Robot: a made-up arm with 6 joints. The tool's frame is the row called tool. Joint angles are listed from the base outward. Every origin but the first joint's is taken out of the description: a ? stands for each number. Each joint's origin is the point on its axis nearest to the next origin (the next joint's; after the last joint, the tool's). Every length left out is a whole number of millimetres.
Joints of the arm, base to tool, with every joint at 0 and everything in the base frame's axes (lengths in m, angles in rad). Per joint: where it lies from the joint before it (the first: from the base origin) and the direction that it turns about. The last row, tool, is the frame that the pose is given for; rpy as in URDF.
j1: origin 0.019 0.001 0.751 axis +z
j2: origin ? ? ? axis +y
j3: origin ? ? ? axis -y
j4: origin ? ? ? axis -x
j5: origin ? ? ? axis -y
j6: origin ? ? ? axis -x
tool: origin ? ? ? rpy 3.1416 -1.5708 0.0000
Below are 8 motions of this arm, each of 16 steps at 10 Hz.
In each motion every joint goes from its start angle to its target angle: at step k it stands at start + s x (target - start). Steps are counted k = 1, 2, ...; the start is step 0. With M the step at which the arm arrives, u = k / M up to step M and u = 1 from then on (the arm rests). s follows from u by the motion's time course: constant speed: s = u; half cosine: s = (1 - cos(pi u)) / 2; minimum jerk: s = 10 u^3 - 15 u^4 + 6 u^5.
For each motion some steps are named. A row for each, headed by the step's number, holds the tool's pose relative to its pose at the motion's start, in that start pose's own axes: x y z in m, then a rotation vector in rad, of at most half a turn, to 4 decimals.
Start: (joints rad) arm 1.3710 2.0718 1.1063 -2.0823 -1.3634 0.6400
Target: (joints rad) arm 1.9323 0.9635 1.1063 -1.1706 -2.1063 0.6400
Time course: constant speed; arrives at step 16
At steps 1, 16:
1: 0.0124 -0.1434 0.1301 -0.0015 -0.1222 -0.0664
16: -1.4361 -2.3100 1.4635 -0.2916 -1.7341 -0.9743

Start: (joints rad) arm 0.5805 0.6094 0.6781 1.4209 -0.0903 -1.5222
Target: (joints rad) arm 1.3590 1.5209 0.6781 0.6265 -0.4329 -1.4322
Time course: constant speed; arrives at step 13
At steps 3, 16:
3: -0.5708 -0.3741 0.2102 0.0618 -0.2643 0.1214
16: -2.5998 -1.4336 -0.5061 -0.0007 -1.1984 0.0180

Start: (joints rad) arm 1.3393 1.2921 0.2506 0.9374 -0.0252 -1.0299
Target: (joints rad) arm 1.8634 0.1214 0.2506 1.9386 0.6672 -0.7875
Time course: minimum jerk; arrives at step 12
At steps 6, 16:
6: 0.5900 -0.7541 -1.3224 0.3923 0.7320 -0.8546
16: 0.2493 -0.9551 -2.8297 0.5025 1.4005 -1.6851

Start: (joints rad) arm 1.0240 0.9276 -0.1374 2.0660 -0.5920 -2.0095
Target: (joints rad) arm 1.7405 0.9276 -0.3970 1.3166 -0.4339 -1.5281
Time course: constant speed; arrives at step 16
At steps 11, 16:
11: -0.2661 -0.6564 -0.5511 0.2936 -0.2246 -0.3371
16: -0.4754 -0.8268 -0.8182 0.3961 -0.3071 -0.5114

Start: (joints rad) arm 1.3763 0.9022 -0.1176 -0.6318 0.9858 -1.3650
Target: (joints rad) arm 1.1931 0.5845 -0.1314 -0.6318 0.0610 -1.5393
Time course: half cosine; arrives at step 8
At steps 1, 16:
1: 0.0079 -0.0228 0.0034 -0.0237 -0.0021 0.0132
16: 0.2552 -0.5944 -0.0164 -0.6057 -0.0740 0.3338

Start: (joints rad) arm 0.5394 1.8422 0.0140 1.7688 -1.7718 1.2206
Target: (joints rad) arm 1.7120 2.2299 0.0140 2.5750 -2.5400 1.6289
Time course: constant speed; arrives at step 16
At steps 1, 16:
1: 0.0185 0.0136 -0.1239 0.0170 -0.1376 -0.0257
16: 1.1272 0.1016 -0.9886 0.4570 -2.0106 0.2538

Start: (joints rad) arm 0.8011 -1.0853 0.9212 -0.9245 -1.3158 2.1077
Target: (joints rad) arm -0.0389 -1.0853 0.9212 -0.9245 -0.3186 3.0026
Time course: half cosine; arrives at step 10
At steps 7, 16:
7: 0.6235 -0.1001 1.0091 -0.0441 -0.6957 -1.1892
16: 0.7089 -0.2348 1.2821 -0.0214 -0.8510 -1.5318

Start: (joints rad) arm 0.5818 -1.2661 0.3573 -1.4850 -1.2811 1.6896
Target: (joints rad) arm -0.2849 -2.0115 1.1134 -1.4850 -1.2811 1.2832
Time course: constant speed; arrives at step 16
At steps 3, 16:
3: 0.4760 -0.2188 0.1836 0.0130 -0.0717 -0.2403
16: 1.0534 -2.6375 1.3278 0.5145 -0.2504 -1.1857

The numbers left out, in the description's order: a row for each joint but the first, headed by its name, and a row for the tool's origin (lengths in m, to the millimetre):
j2: 0.008 -0.037 0.000
j3: -0.014 0.000 1.571
j4: 1.324 0.000 0.026
j5: 0.000 -0.227 -0.025
j6: 0.018 0.000 0.003
tool: 0.000 -0.027 0.003

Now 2 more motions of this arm.
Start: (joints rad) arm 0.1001 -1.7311 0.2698 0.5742 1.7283 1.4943
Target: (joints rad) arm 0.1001 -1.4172 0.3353 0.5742 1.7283 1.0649
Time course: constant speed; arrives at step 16
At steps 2, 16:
2: 0.0254 -0.0567 -0.0573 0.0257 -0.0053 0.0703
16: 0.2427 -0.3924 -0.5024 0.1961 -0.0812 0.5611

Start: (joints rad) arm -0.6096 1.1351 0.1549 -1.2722 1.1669 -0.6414
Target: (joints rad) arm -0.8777 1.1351 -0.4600 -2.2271 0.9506 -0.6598
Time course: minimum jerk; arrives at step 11
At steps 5, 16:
5: 0.2819 0.2317 -0.0603 -0.4844 0.2855 -0.0136
16: 0.6362 0.3959 -0.2327 -1.0555 0.8180 0.0523

